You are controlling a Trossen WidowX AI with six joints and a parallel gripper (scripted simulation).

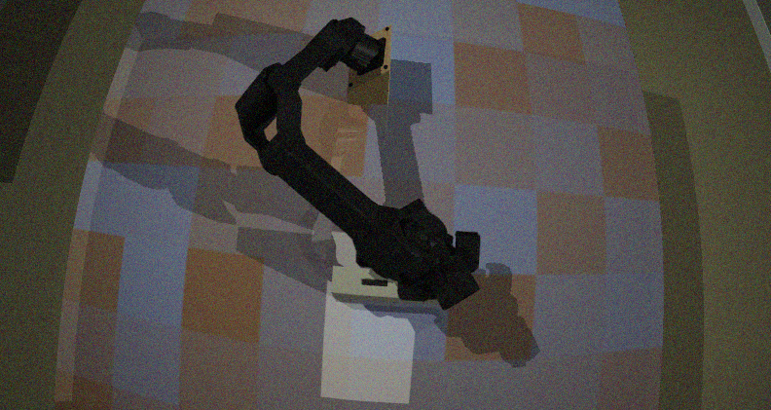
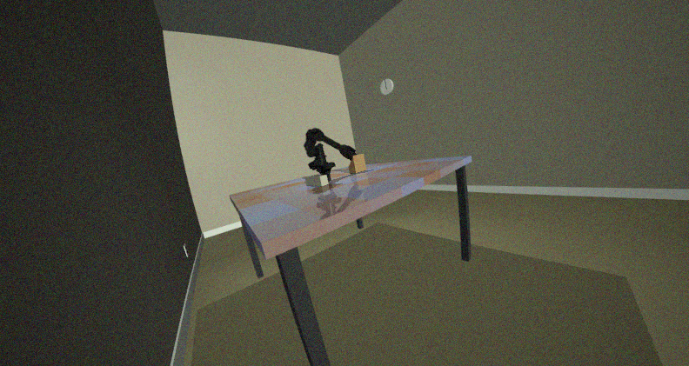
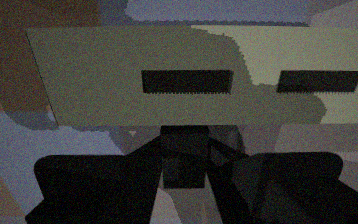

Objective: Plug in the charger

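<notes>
Now: the dark two-prong charger 2 cm ahead of my gripper tip and 1 cm above it.
</notes>
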